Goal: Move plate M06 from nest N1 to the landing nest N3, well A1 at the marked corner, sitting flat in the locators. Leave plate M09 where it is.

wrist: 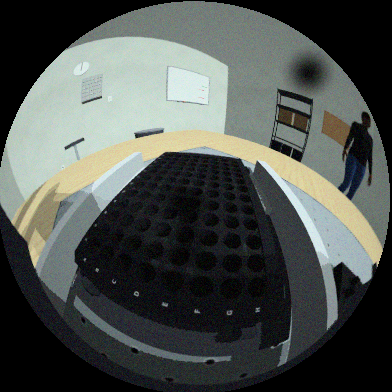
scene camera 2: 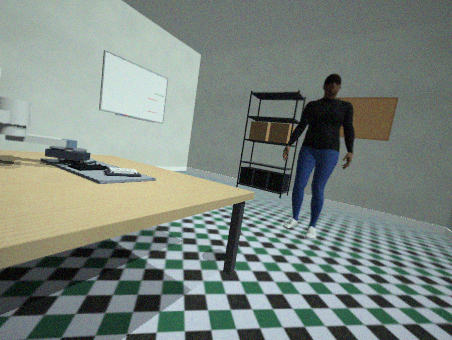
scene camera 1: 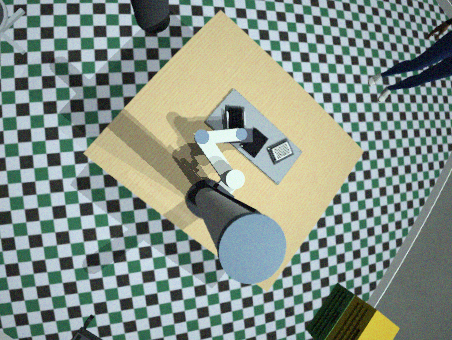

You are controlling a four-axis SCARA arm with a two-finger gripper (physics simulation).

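A black well plate (scene camera 1: 234,116) (wrist: 185,265) lies low over the dark nest at the upper-left end of the grey board (scene camera 1: 265,162) (scene camera 2: 145,178) (wrist: 345,235). Letters A to H run along its near edge in the wrist view; no M06 label is readable. My gripper (scene camera 1: 235,119) (wrist: 196,162) is shut on this black plate, one broad finger against each long side. Whether the plate's underside still touches the nest is hidden. A flat black nest (scene camera 1: 254,142) (scene camera 2: 90,166) is in the middle of the board. A white plate (scene camera 1: 282,151) (scene camera 2: 122,171) sits in the far-end nest. Nest labels are unreadable.
The board lies on a wooden table (scene camera 1: 320,150) (scene camera 2: 165,200). The arm's large column (scene camera 1: 252,248) stands near the table's lower corner. A person (scene camera 2: 327,130) (wrist: 357,150) stands beyond the table, near a shelf rack (scene camera 2: 276,95).
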